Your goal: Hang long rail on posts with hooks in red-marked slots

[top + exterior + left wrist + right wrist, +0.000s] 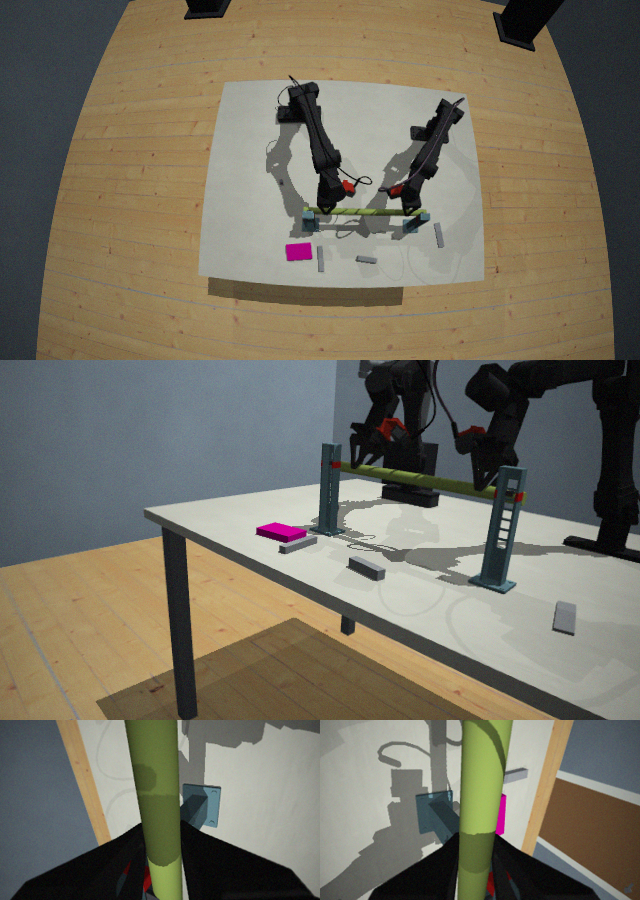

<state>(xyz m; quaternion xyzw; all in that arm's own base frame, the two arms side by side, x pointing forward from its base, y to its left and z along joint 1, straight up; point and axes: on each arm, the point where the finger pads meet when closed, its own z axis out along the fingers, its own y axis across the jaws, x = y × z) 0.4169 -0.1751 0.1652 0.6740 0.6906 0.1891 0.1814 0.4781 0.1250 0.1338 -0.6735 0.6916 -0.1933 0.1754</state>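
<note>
Right now my right hand is 15 cm to the right of the green rail. From my right hand the other things lie so: magenta block: 16 cm ahead, 9 cm to the right, 16 cm below.
My left gripper is now 3 cm short of the green rail and 15 cm to the left of it. Also, from my left hand: magenta block: 19 cm ahead, 39 cm to the right, 16 cm below.
</note>
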